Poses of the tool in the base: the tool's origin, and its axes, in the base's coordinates. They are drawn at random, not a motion.
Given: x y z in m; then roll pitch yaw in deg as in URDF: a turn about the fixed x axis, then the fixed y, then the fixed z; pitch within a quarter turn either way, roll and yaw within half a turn.
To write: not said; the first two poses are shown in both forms.
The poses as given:
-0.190 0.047 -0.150 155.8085 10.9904 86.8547
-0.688 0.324 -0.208 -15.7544 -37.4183 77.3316
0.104 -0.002 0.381 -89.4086 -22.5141 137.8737
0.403 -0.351 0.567 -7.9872 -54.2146 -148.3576
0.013 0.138 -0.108 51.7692 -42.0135 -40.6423
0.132 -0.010 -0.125 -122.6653 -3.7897 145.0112
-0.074 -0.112 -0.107 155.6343 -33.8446 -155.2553
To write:
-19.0 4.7 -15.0 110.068 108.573 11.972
-68.8 32.4 -20.8 12.120 -41.063 68.838
10.4 -0.2 38.1 -17.345 -101.555 88.007
40.3 -35.1 56.7 -72.303 -10.232 -137.369
1.3 13.8 -10.8 32.702 -53.738 -17.541
13.2 -1.0 -12.5 -40.413 -136.798 72.951
-7.4 -11.2 -10.7 21.127 -139.459 -20.505

